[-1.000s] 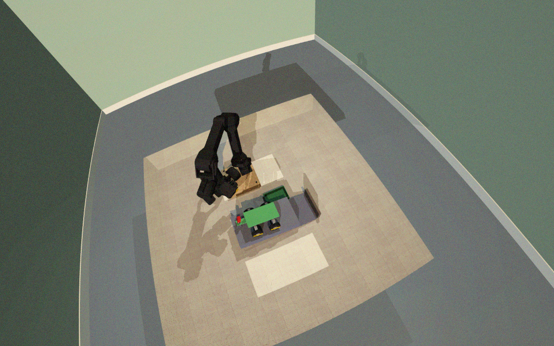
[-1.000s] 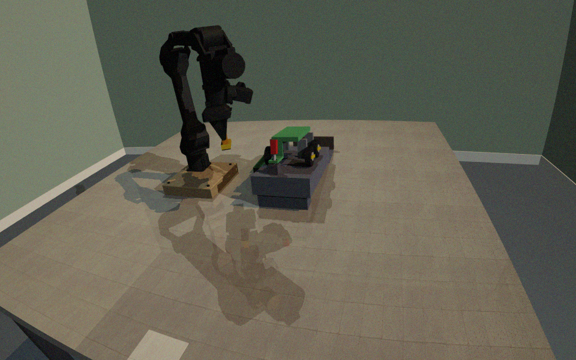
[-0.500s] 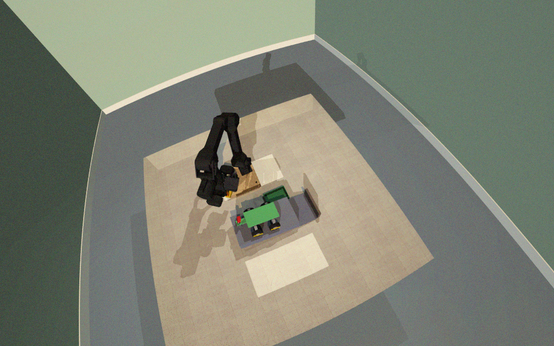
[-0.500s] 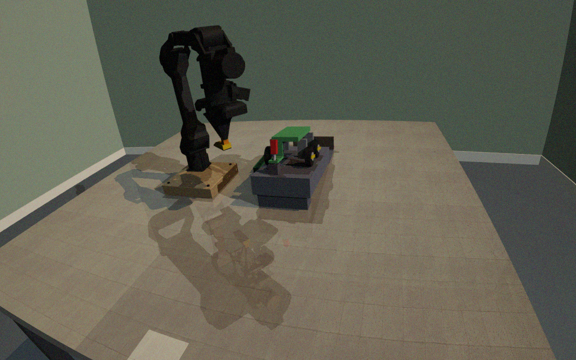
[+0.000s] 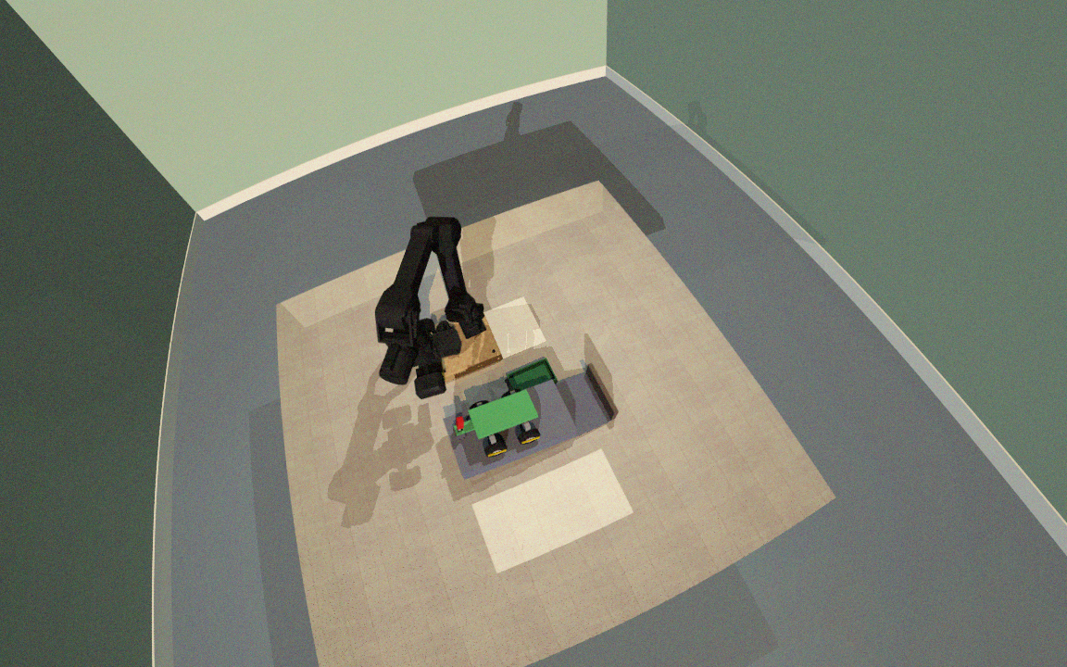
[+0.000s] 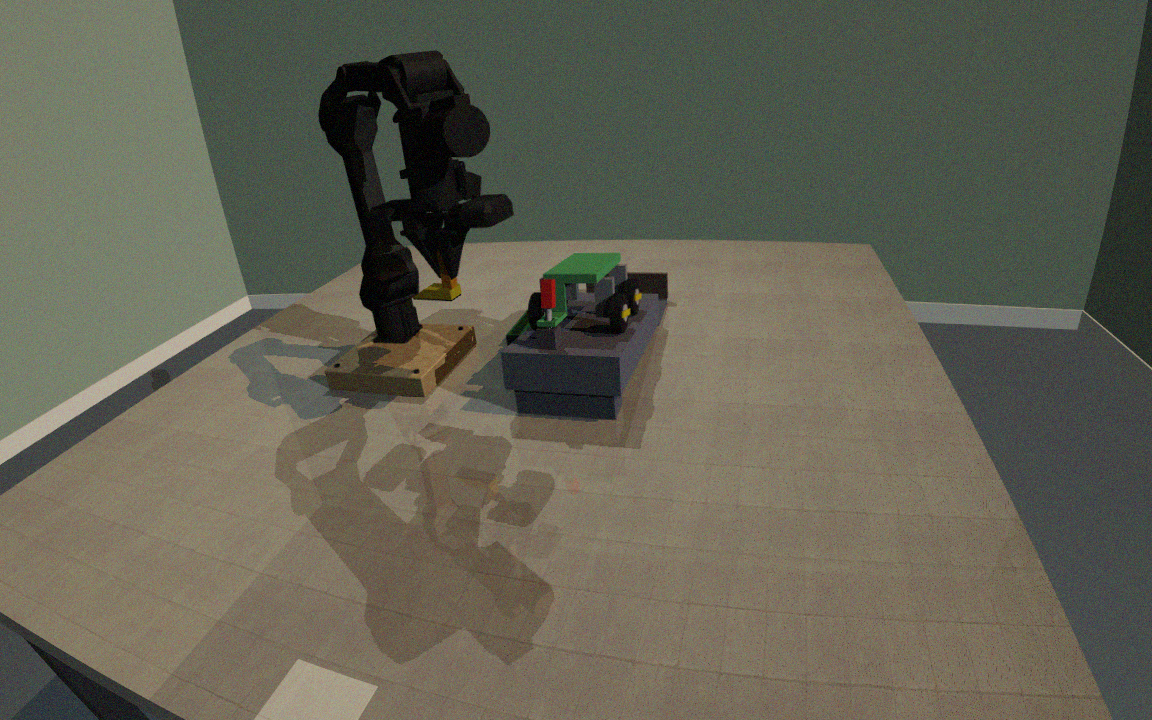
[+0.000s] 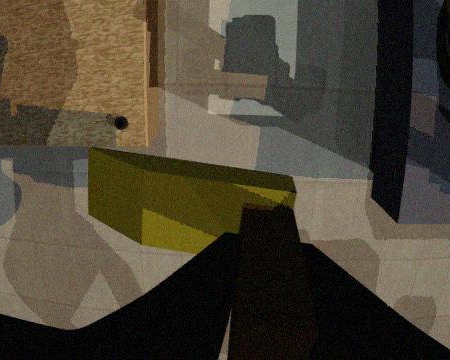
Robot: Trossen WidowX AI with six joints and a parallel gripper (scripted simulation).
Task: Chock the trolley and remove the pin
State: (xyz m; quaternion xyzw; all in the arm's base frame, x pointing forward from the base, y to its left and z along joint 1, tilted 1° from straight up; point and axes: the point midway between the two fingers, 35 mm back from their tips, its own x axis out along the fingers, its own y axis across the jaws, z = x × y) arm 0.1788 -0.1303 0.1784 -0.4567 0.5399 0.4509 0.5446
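Right now my gripper tip is 130 mm short of the red-headed stop pin and 50 mm above it. Also, from my gripper tip: yellow chock (20 mm behind, 10 mm below); then grey ramp (150 mm ahead, 130 mm below, 100 mm to the left); then trolley (150 mm ahead, 100 mm to the left, 60 mm below).
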